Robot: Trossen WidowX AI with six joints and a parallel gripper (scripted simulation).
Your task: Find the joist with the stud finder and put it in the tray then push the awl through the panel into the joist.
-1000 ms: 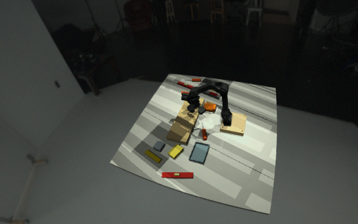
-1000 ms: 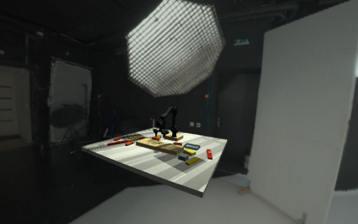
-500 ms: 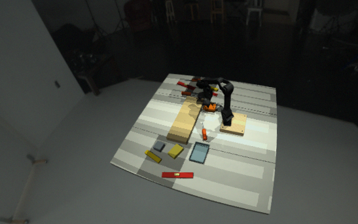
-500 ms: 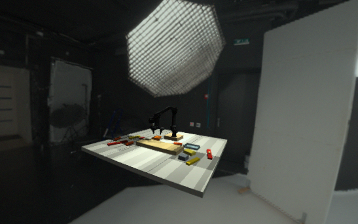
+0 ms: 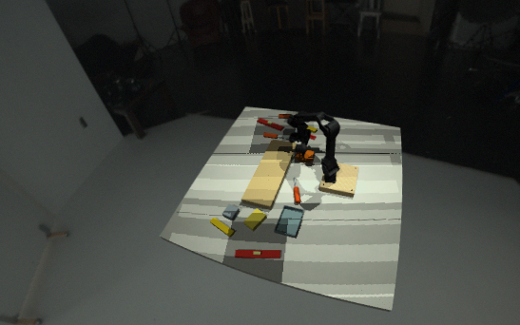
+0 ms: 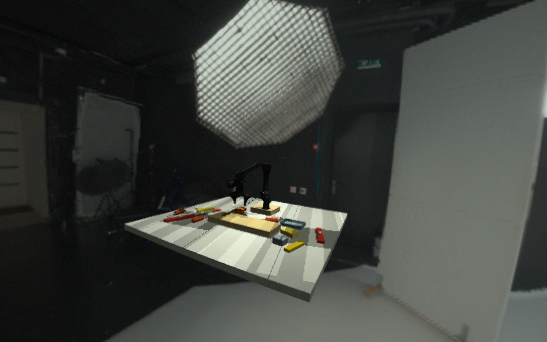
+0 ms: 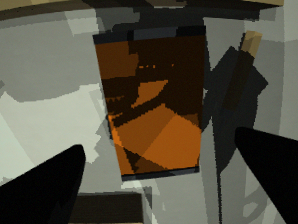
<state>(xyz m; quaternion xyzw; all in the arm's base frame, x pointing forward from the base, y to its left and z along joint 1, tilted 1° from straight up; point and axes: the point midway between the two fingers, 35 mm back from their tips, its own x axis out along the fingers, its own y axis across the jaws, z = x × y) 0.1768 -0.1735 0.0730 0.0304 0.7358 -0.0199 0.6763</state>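
The stud finder is 1 cm behind my gripper tip and 7 cm below it. Round my gripper tip: blue-grey tray 2 cm ahead, 46 cm to the left, 7 cm below; then yellow block 21 cm ahead, 48 cm to the left, 7 cm below; then awl 2 cm behind, 8 cm to the right, 8 cm below.
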